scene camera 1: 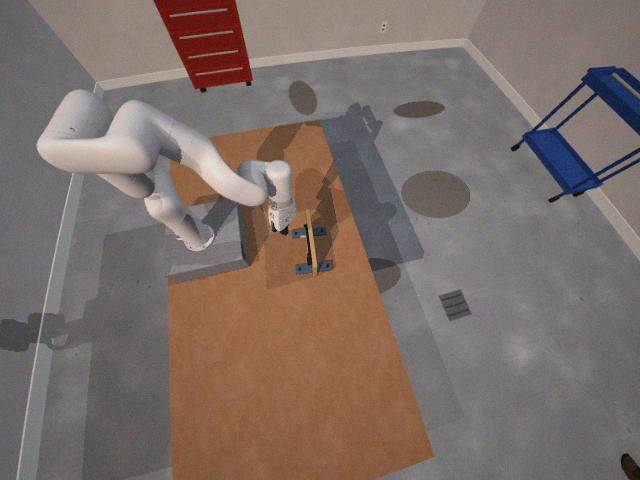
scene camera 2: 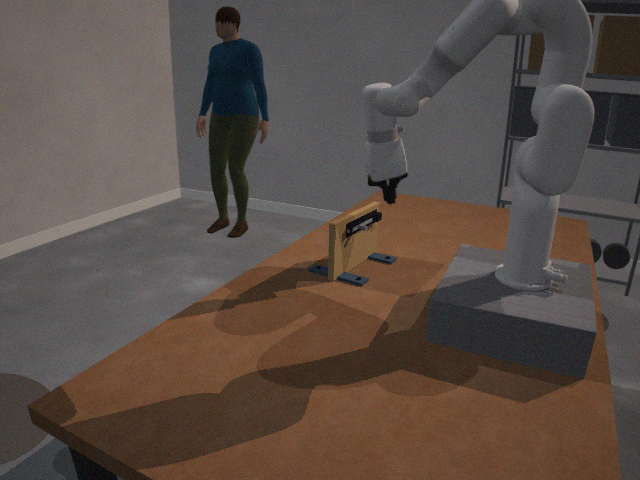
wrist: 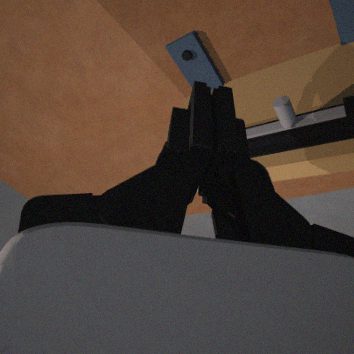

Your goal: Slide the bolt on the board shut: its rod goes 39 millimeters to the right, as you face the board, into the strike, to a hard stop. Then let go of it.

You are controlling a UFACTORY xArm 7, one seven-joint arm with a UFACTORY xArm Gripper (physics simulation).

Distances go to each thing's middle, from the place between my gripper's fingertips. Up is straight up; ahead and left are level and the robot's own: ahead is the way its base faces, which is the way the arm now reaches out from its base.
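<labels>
The tan board [wrist: 311, 81] sits 11 cm ahead of my hand and 13 cm below it. As for the bolt rod [wrist: 287, 119], my hand is 8 cm above it and 8 cm short of it. Going by their middles, the bolt rod is the nearest to my hand of the things named here.
</labels>
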